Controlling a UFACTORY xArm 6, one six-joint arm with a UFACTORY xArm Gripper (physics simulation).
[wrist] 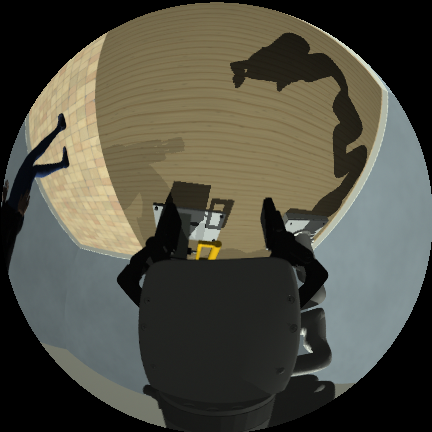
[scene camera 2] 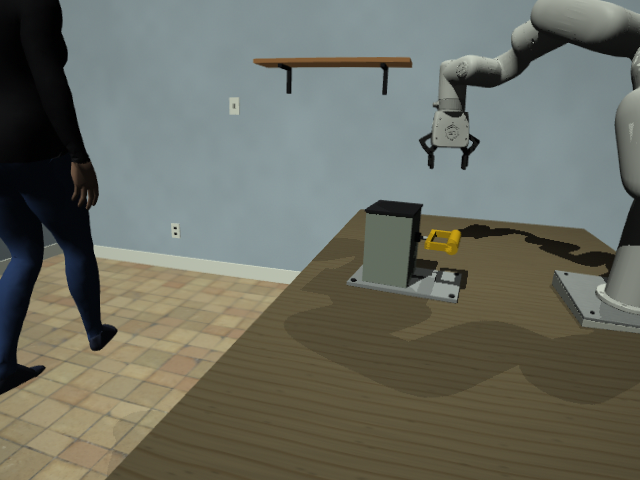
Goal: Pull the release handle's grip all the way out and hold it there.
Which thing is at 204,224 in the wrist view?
A grey base plate.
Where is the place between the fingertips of my gripper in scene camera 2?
447,169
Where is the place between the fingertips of my gripper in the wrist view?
219,209
